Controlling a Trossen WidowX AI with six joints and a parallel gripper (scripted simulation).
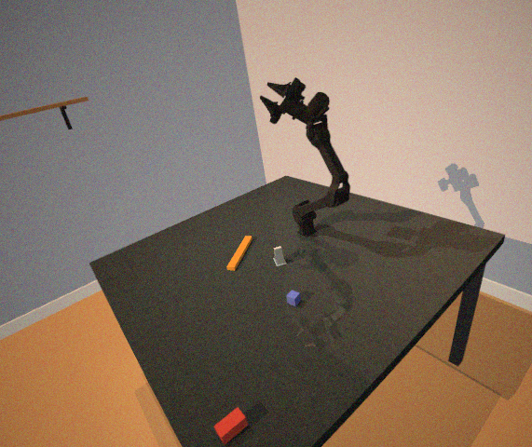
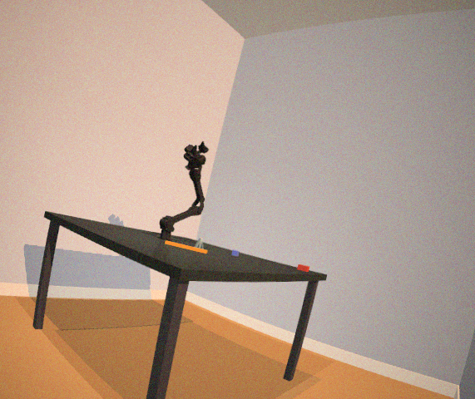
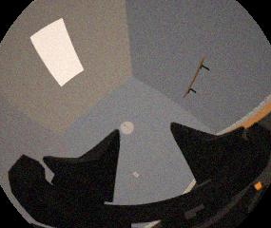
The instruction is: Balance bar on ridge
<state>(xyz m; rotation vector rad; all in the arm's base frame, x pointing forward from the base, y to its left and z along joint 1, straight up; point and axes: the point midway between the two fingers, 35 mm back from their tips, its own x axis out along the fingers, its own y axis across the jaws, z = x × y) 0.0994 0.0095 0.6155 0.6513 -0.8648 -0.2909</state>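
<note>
My gripper tip is 18 cm short of the orange bar, 9 cm to the left of it and 63 cm above it. Also, from my gripper tip: red block 62 cm ahead, 51 cm to the left, 62 cm below; blue cube 23 cm ahead, 30 cm to the left, 62 cm below.
</note>
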